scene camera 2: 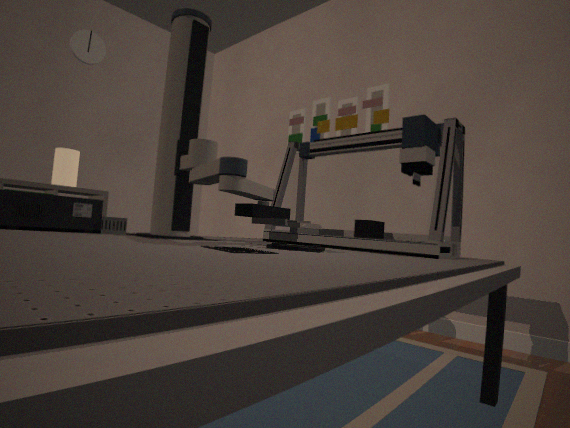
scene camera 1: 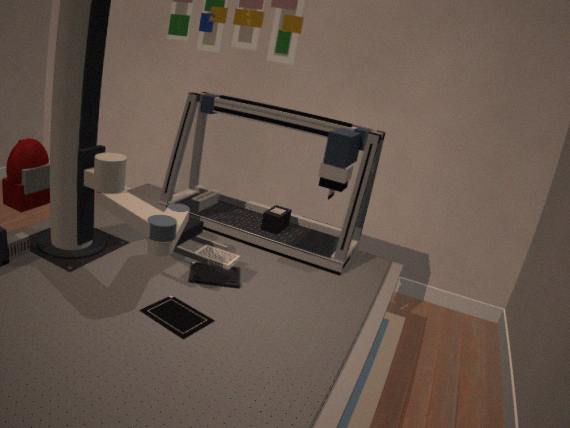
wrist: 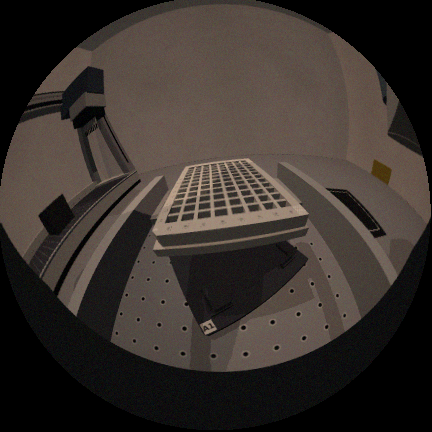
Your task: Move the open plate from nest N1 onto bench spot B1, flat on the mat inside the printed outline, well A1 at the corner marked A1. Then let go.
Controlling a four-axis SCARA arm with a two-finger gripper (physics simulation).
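Pixels of known places: gripper, fingertip midpoint: (scene camera 2: 298, 223) (scene camera 1: 218, 255) (wrist: 221, 176); arm's base at its link origin: (scene camera 1: 71, 245).
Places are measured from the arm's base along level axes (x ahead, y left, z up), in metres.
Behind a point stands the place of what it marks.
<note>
My gripper (scene camera 1: 214, 253) @(x 0.515, y 0.142, z 0.096 m) (wrist: 221, 176) @(x 0.515, y 0.142, z 0.096 m) is shut on the open plate (scene camera 1: 218, 256) @(x 0.518, y 0.138, z 0.095 m) (wrist: 232, 228) @(x 0.448, y 0.142, z 0.095 m), a pale, level plate with a grid of wells, one finger along each long side. The plate hangs above the dark nest N1 (scene camera 1: 215, 280) @(x 0.531, y 0.112, z 0.025 m) (scene camera 2: 295, 247) @(x 0.542, y 0.103, z 0.022 m) (wrist: 235, 287) @(x 0.448, y 0.141, z 0.025 m), apart from it and turned relative to it. A label A1 (wrist: 208, 327) @(x 0.413, y 0.164, z 0.025 m) shows on the nest's near corner. The black mat of B1 (scene camera 1: 177, 316) @(x 0.543, y -0.118, z 0.015 m) (scene camera 2: 240, 249) @(x 0.540, y -0.109, z 0.015 m) (wrist: 356, 212) @(x 0.521, y -0.120, z 0.015 m) lies on the bench with a thin printed outline; a small light mark shows at its back corner in scene camera 1. The plate's well lettering is too small to read.
A gantry frame (scene camera 1: 280, 251) @(x 0.612, y 0.450, z 0.030 m) (scene camera 2: 350, 243) @(x 0.521, y 0.450, z 0.038 m) stands behind the nest, with a black block (scene camera 1: 276, 220) @(x 0.552, y 0.515, z 0.117 m) (scene camera 2: 369, 228) @(x 0.562, y 0.515, z 0.100 m) (wrist: 56, 215) @(x 0.519, y 0.515, z 0.098 m) on its deck and a blue tool head (scene camera 1: 341, 148) @(x 0.751, y 0.465, z 0.455 m) (scene camera 2: 418, 136) @(x 0.758, y 0.465, z 0.425 m) (wrist: 85, 90) @(x 0.698, y 0.473, z 0.398 m) above. The arm's column (scene camera 1: 70, 125) @(x 0.047, y -0.058, z 0.441 m) (scene camera 2: 175, 125) @(x 0.055, y -0.051, z 0.427 m) stands at the left.
</note>
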